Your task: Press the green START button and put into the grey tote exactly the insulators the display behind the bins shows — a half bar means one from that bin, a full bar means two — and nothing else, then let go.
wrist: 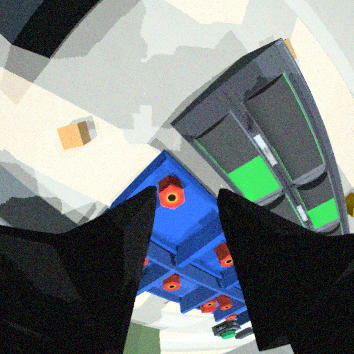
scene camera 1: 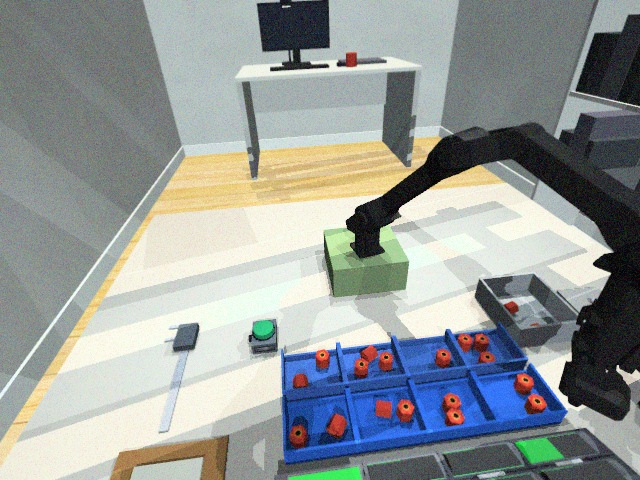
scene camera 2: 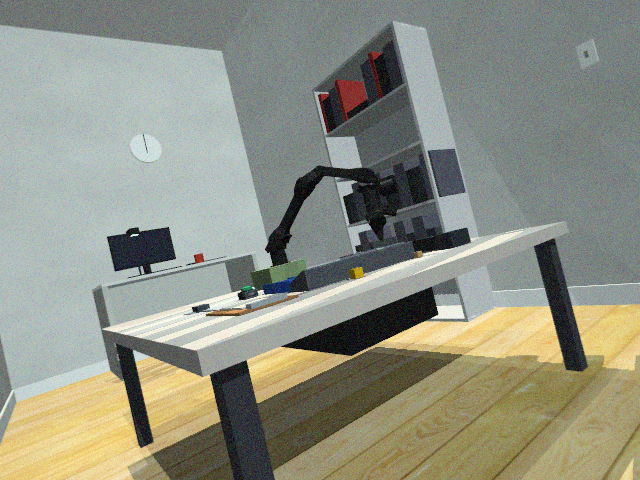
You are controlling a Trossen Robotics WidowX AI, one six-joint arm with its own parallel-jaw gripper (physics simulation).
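Where they show: gripper, fingertip midpoint: (wrist: 187, 194) (scene camera 2: 381, 240); arm's base, link origin: (scene camera 1: 367, 248) (scene camera 2: 280, 264).
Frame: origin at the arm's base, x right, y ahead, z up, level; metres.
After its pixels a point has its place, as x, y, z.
My gripper (scene camera 1: 599, 390) (scene camera 2: 379, 235) {-0.119, 0.445, -0.001} (wrist: 187, 194) {-0.119, 0.445, -0.001} is open and empty, above the right end of the blue bins (scene camera 1: 423, 438) (scene camera 2: 279, 285) (wrist: 185, 225). In the wrist view a red insulator (wrist: 171, 194) {-0.105, 0.417, -0.054} stands in the end bin, beside the left fingertip and below it. The bins hold further red insulators, some upright, some lying. The grey tote (scene camera 1: 496, 311) {-0.184, 0.236, -0.054} has a red insulator (scene camera 1: 510, 307) {-0.220, 0.235, -0.056} inside and part of another red piece (scene camera 1: 535, 324) {-0.230, 0.290, -0.055}. The display (scene camera 2: 361, 266) (wrist: 225, 100) shows green bars (scene camera 1: 540, 450) {-0.038, 0.477, -0.037} (wrist: 254, 177) {-0.058, 0.475, -0.037}; part is cut off. The green START button (scene camera 1: 263, 329) {0.279, 0.123, -0.044} (scene camera 2: 247, 289) {0.289, 0.135, -0.053} (wrist: 228, 334) {0.264, 0.130, -0.046} is left of the bins.
A green block (scene camera 1: 367, 273) {0.027, 0.063, -0.022} (scene camera 2: 279, 271) {0.062, 0.055, -0.025} (wrist: 142, 337) {0.050, 0.058, -0.053} stands behind the bins under a black arm link. A caliper (scene camera 1: 186, 336) {0.431, 0.067, -0.065} and a wooden frame (scene camera 1: 170, 451) {0.457, 0.285, -0.078} lie at the left. An orange cube (scene camera 2: 418, 254) (wrist: 72, 136) and a yellow cube (scene camera 2: 356, 272) {0.222, 0.565, -0.067} lie near the display.
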